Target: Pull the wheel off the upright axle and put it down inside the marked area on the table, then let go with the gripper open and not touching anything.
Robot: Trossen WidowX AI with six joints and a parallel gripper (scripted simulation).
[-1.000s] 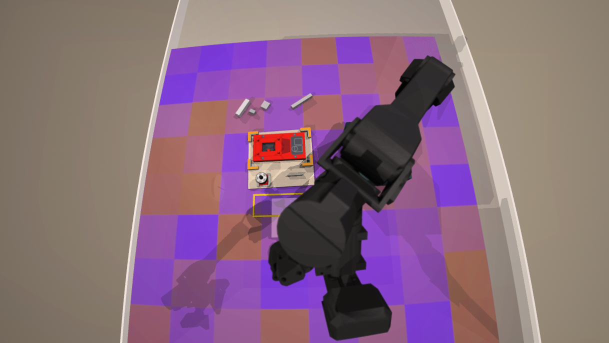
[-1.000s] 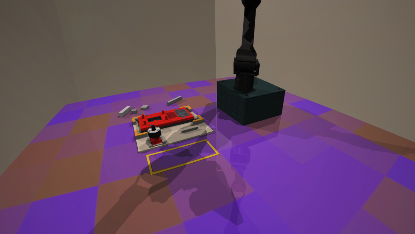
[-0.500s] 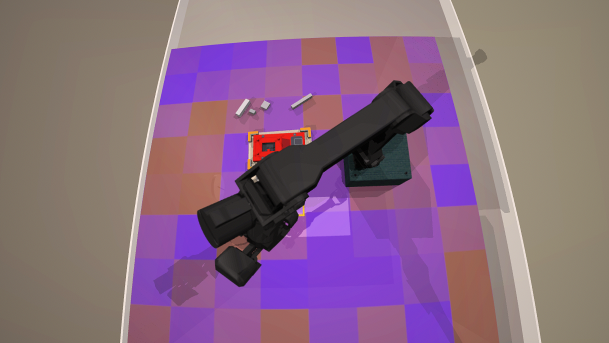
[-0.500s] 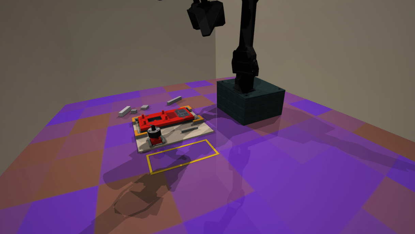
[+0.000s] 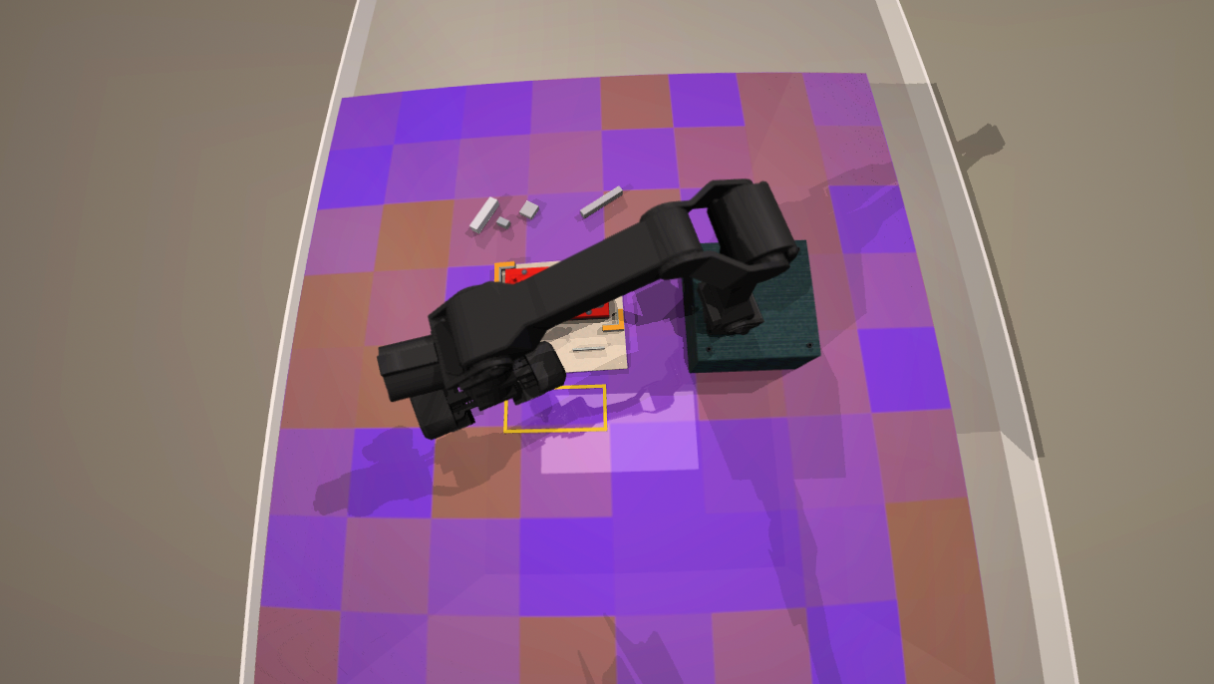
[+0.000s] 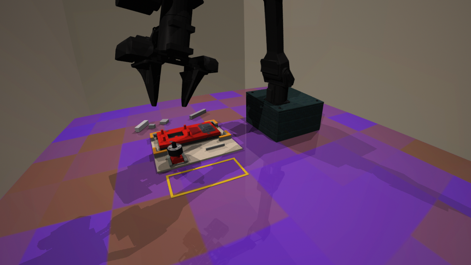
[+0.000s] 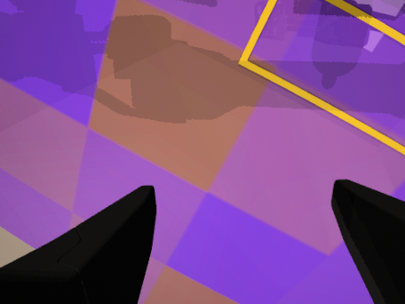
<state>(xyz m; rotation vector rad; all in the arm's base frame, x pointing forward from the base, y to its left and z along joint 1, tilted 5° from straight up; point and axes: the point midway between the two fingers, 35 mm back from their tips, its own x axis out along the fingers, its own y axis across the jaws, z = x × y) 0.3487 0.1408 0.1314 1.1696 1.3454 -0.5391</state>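
The wheel lies 150 mm below my gripper tip and 120 mm to the right of it. Also, from my gripper tip: upright axle: 160 mm below, 120 mm to the right.
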